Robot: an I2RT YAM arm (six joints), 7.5 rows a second.
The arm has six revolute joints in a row. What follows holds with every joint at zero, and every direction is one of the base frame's.
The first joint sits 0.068 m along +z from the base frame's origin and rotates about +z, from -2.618 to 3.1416 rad.
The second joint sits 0.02 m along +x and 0.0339 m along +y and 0.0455 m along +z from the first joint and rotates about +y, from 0 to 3.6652 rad.
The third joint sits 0.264 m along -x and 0.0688 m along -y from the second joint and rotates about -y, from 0 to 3.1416 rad.
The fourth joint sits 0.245 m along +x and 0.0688 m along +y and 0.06 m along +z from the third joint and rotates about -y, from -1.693 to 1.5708 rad.
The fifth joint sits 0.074 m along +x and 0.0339 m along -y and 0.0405 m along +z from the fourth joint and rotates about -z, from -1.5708 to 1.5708 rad.
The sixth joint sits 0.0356 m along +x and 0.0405 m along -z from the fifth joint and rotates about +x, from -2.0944 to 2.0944 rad.
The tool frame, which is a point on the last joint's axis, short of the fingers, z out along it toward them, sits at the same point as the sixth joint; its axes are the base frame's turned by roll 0, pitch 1.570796 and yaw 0 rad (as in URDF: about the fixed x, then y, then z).
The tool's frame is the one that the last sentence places.
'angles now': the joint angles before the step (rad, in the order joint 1, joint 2, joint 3, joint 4, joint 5, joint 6). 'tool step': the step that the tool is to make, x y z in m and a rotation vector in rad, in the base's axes. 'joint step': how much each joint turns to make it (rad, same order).
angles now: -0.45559, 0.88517, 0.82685, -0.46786, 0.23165, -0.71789
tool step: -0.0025, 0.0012, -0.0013, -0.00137, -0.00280, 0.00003
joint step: -0.00014, -0.01382, -0.01086, 0.00018, -0.00015, -0.00009
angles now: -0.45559, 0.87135, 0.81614, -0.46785, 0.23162, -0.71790
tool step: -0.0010, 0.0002, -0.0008, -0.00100, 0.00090, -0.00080
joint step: -0.00133, -0.00480, -0.00471, -0.00013, 0.00019, -0.00142
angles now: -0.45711, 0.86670, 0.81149, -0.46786, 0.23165, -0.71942
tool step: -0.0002, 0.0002, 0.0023, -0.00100, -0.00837, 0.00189
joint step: -0.00009, -0.00169, 0.00591, 0.00001, -0.00310, 0.00149
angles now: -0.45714, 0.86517, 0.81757, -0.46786, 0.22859, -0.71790
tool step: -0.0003, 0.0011, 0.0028, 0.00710, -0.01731, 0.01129
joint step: 0.00172, -0.00456, 0.00605, 0.00011, -0.01519, 0.00773
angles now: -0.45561, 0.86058, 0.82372, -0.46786, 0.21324, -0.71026
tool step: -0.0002, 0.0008, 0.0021, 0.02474, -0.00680, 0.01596
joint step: -0.00179, 0.00137, 0.01220, -0.01834, -0.02777, 0.01365
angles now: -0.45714, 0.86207, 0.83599, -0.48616, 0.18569, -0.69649
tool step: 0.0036, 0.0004, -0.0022, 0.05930, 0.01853, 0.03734
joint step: 0.00007, 0.02443, 0.01687, -0.03839, -0.05502, 0.01997
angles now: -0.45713, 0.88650, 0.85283, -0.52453, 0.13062, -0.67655
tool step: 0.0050, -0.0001, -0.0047, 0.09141, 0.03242, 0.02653
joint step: -0.00003, 0.03863, 0.02163, -0.05664, -0.05995, 0.04138
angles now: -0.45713, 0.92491, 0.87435, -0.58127, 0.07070, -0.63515
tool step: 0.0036, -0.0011, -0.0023, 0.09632, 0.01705, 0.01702
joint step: -0.00922, 0.03395, 0.02450, -0.05042, -0.06903, 0.04593
